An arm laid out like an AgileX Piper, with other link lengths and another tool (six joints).
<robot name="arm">
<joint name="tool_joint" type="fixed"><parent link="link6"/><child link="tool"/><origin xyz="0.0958 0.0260 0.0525" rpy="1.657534 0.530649 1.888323"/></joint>
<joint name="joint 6" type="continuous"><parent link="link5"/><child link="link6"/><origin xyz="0.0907 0.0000 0.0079"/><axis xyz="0.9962 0 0.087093"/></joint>
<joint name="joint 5" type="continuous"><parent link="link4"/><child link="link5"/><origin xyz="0.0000 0.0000 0.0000"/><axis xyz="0 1 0"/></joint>
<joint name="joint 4" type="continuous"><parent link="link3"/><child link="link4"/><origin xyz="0.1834 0.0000 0.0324"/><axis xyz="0.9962 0 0.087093"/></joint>
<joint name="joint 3" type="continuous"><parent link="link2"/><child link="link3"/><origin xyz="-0.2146 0.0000 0.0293"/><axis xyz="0 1 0"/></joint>
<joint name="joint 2" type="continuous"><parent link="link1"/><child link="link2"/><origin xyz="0.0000 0.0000 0.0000"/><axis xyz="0 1 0"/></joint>
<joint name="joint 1" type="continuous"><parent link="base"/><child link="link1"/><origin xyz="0.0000 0.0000 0.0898"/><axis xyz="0 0 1"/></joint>
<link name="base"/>
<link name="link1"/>
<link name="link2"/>
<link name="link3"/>
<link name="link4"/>
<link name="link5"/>
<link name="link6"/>
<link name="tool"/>
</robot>
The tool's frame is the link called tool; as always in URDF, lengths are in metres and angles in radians. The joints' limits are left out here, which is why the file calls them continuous.
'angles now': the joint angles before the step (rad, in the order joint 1, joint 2, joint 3, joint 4, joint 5, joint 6). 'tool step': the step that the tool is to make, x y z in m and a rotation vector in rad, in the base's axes. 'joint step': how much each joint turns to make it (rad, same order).
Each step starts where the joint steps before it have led.
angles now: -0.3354, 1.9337, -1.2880, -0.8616, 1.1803, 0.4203
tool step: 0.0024, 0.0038, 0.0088, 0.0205, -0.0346, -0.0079
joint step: -0.0001, -0.0309, -0.0165, 0.0394, 0.0077, -0.0238
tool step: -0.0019, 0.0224, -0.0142, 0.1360, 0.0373, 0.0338
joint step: 0.0000, 0.0004, -0.0066, 0.1339, 0.0037, -0.1311
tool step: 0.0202, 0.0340, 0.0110, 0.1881, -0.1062, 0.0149
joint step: 0.0002, -0.0401, -0.0794, 0.2375, 0.0115, -0.1413
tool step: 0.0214, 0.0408, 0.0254, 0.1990, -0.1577, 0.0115
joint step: 0.0000, -0.0724, -0.0488, 0.2597, 0.0077, -0.1011
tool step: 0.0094, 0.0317, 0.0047, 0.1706, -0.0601, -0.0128
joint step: -0.0001, -0.0106, -0.0006, 0.1911, 0.0072, -0.0372
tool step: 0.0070, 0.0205, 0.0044, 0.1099, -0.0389, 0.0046
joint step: -0.0002, -0.0003, 0.0005, 0.1241, 0.0014, -0.0360
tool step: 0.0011, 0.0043, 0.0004, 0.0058, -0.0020, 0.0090
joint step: 0.0107, 0.0003, -0.0010, 0.0063, 0.0006, 0.0002
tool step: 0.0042, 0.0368, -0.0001, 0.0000, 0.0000, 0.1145
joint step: 0.1147, -0.0001, 0.0006, 0.0000, -0.0006, 0.0002
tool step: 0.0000, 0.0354, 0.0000, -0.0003, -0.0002, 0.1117
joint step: 0.1093, -0.0001, 0.0001, 0.0000, 0.0000, -0.0025
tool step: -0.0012, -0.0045, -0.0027, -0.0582, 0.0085, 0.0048
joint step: 0.0227, 0.0000, -0.0003, -0.0642, 0.0004, 0.0343
